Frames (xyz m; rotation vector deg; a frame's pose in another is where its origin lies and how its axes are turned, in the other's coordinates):
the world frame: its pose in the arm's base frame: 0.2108 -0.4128 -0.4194 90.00 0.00 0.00
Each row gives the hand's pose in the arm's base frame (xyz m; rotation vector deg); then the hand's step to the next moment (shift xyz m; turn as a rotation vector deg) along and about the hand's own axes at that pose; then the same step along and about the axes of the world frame.
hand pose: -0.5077 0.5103 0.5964 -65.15 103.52 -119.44
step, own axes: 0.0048 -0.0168 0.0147 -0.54 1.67 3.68
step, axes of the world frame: 0.0117 0.0170 0.0099 2.09 -1.80 3.00
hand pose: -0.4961 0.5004 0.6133 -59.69 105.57 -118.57
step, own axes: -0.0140 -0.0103 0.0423 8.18 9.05 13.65
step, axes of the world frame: 0.0389 0.0037 0.0238 -0.63 -5.51 17.45
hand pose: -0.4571 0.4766 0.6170 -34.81 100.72 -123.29
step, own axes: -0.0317 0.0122 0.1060 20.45 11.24 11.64
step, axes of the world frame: 0.0797 0.0011 0.0777 -12.35 -6.32 22.08
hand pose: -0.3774 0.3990 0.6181 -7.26 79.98 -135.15
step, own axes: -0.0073 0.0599 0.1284 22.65 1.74 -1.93
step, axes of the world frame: 0.0590 0.0135 0.1283 -20.82 -5.19 7.72
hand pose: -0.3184 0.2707 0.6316 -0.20 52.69 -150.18
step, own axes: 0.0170 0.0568 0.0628 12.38 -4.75 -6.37
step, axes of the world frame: 0.0107 0.0132 0.0847 -13.93 -3.58 -3.11
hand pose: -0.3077 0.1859 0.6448 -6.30 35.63 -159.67
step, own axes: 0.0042 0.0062 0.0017 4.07 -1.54 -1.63
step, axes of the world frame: -0.0022 -0.0011 0.0073 -4.51 -0.77 -0.82
